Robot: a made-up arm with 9 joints. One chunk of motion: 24 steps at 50 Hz.
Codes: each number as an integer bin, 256 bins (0 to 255) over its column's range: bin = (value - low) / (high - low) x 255, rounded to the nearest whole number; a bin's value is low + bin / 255 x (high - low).
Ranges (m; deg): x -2.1..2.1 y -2.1..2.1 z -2.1..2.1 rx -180..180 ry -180..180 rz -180..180
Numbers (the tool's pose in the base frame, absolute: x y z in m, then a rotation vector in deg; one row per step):
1: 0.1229 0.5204 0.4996 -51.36 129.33 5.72
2: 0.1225 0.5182 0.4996 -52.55 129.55 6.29
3: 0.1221 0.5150 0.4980 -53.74 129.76 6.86
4: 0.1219 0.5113 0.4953 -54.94 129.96 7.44
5: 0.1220 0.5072 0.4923 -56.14 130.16 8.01
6: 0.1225 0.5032 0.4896 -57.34 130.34 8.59
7: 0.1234 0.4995 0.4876 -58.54 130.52 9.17
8: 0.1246 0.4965 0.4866 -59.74 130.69 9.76
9: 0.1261 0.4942 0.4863 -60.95 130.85 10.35
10: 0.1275 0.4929 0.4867 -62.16 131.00 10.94
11: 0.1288 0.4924 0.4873 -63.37 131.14 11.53
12: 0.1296 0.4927 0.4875 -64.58 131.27 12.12
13: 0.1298 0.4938 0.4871 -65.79 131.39 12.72
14: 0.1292 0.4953 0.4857 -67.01 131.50 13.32
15: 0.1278 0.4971 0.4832 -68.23 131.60 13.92
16: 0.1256 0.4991 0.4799 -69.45 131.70 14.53
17: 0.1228 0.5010 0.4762 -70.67 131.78 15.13
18: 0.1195 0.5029 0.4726 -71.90 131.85 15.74
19: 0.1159 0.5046 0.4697 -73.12 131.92 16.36
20: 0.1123 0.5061 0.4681 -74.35 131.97 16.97
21: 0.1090 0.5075 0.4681 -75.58 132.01 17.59
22: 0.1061 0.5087 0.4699 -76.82 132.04 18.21
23: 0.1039 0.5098 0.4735 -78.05 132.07 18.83
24: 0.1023 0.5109 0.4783 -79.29 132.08 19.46
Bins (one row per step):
1: 135 159 158 91 219 132
2: 135 159 158 90 219 132
3: 135 159 158 89 219 132
4: 135 159 158 89 220 133
5: 135 158 157 88 220 133
6: 135 158 157 87 220 134
7: 135 158 157 86 220 134
8: 135 158 157 85 220 134
9: 135 158 157 84 220 135
10: 135 157 157 83 220 135
11: 135 157 157 83 220 136
12: 135 157 157 82 220 136
13: 135 157 157 81 221 137
14: 135 158 157 80 221 137
15: 135 158 157 79 221 137
16: 135 158 157 78 221 138
17: 135 158 156 77 221 138
18: 135 158 156 77 221 139
19: 135 158 156 76 221 139
20: 134 158 156 75 221 140
21: 134 158 156 74 221 140
22: 134 158 156 73 221 140
23: 134 158 156 72 221 141
24: 134 159 157 71 221 141

